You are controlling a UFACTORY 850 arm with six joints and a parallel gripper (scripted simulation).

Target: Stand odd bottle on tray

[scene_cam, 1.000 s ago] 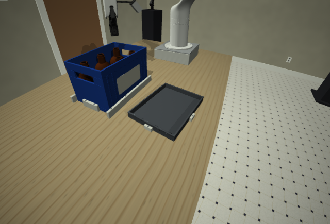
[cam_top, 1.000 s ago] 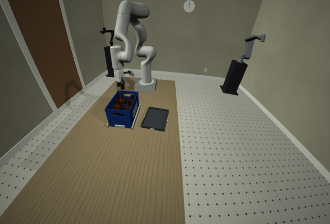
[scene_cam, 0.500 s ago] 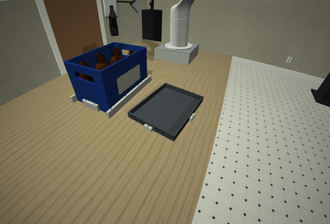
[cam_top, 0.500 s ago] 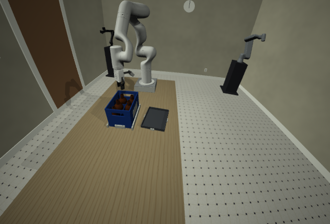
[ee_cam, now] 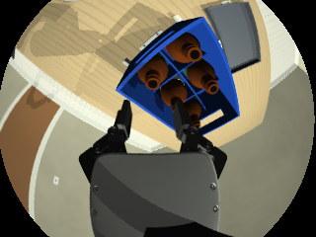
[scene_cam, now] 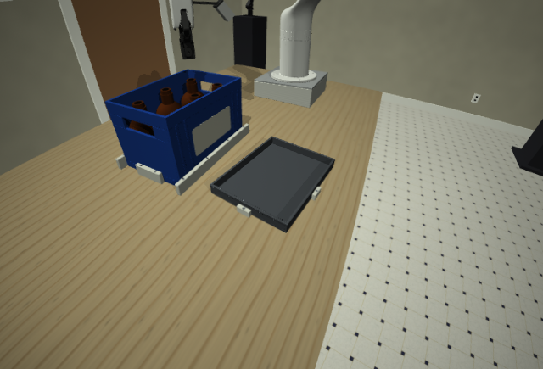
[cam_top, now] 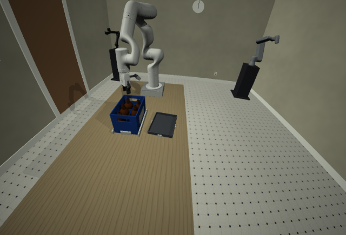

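My hand is 16 cm above the blue crate, 8 cm short of it and 6 cm to the right of it. Also, from my hand: dark grey tray 32 cm to the left, 23 cm below, 5 cm ahead; then bottle 16 cm below, 10 cm to the left, 7 cm ahead.
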